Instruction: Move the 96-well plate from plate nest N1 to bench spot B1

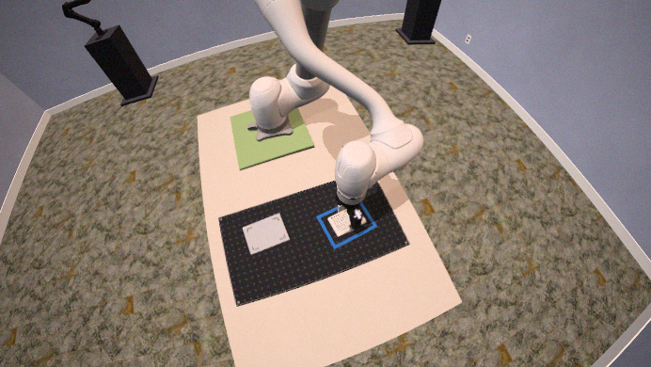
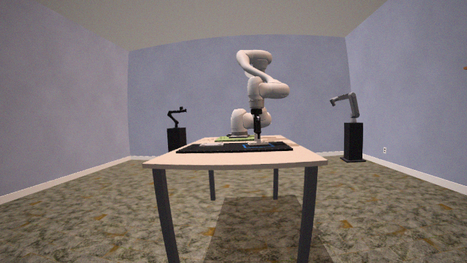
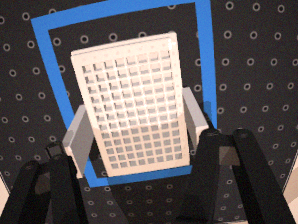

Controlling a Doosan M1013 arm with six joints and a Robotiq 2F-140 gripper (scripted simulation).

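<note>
Right now the white 96-well plate is 2 cm below my hand. Also, from my hand: grey plate nest N1: 32 cm to the right, 4 cm below, 2 cm behind.
</note>
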